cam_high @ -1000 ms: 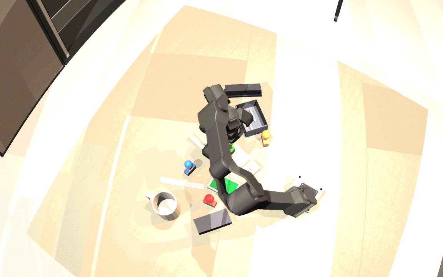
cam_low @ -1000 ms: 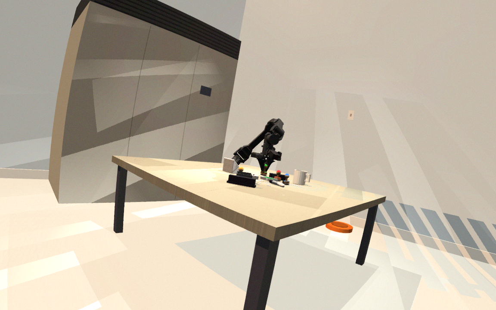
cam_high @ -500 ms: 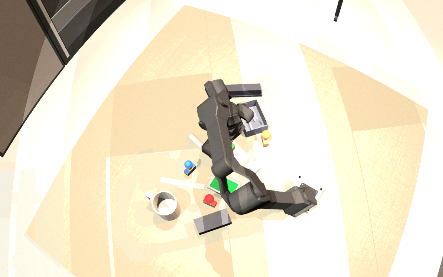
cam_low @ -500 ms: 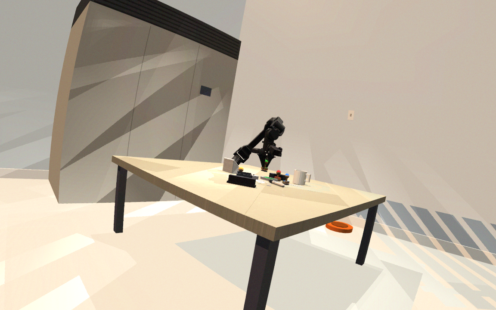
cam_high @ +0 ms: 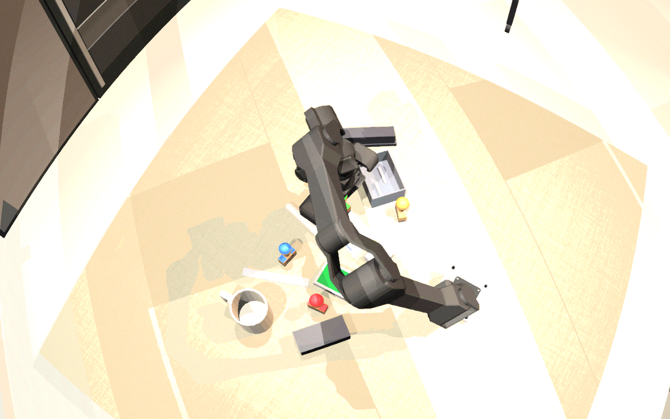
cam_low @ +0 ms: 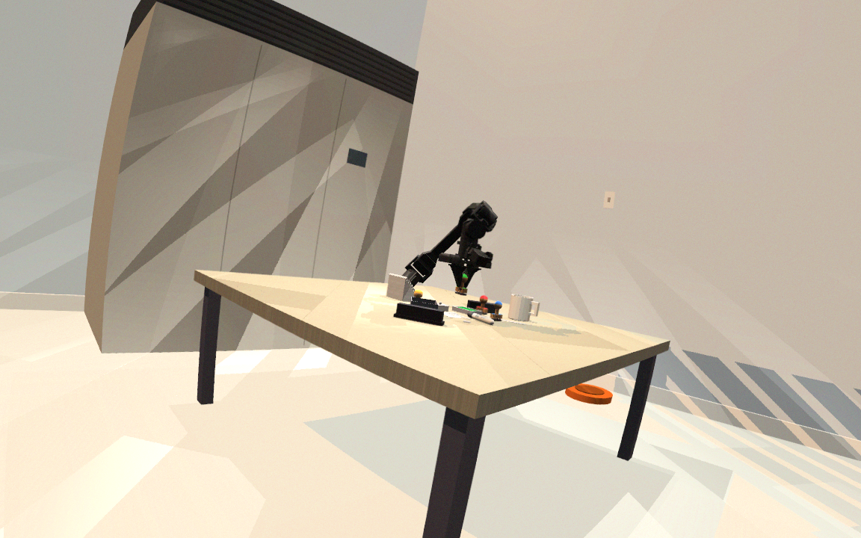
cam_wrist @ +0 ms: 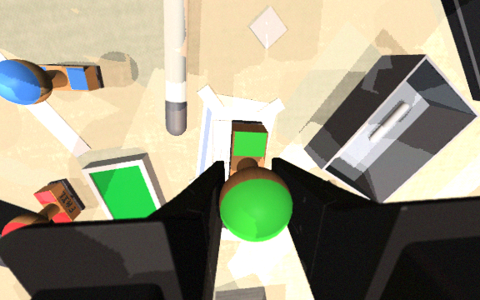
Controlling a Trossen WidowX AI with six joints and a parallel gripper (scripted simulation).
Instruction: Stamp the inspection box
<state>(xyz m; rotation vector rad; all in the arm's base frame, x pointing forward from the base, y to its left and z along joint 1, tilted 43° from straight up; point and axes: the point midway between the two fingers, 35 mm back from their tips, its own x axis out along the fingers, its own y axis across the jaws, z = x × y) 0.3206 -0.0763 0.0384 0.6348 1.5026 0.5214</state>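
Now: the white card 3 cm behind my gripper tip, 1 cm to the left of it and 10 cm below it. The rest, counted from my gripper tip: green stamp right at my gripper tip; then white marker 4 cm ahead, 5 cm to the left, 9 cm below; then yellow stamp 10 cm behind, 9 cm to the right, 8 cm below.
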